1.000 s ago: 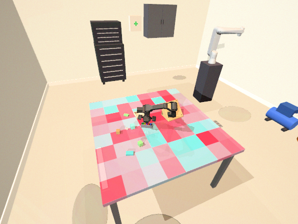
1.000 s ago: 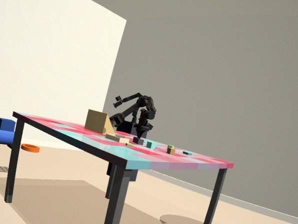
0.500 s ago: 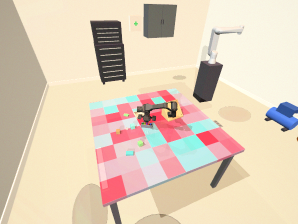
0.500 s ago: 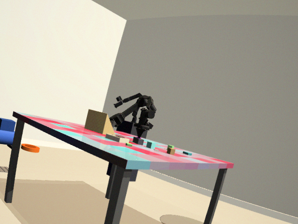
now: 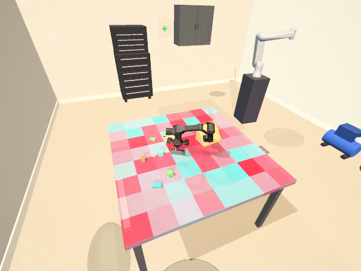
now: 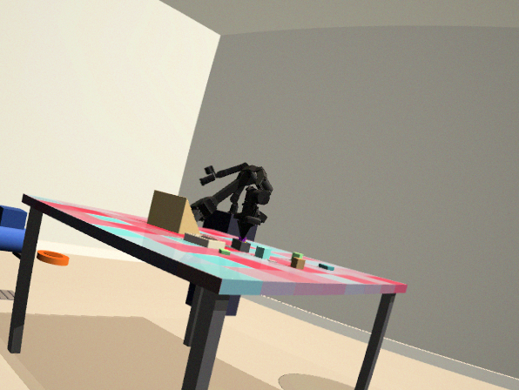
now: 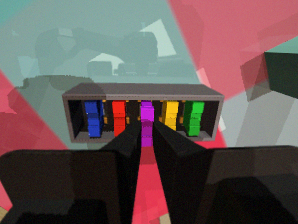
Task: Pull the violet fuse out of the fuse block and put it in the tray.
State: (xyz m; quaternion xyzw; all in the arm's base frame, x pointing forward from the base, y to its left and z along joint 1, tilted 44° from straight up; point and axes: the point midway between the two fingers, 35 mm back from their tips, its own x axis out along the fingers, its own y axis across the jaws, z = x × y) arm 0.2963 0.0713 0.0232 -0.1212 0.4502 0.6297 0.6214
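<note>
Right now my gripper tip is 2 cm short of the tan tray, 22 cm to the left of it and 5 cm above it.
</note>
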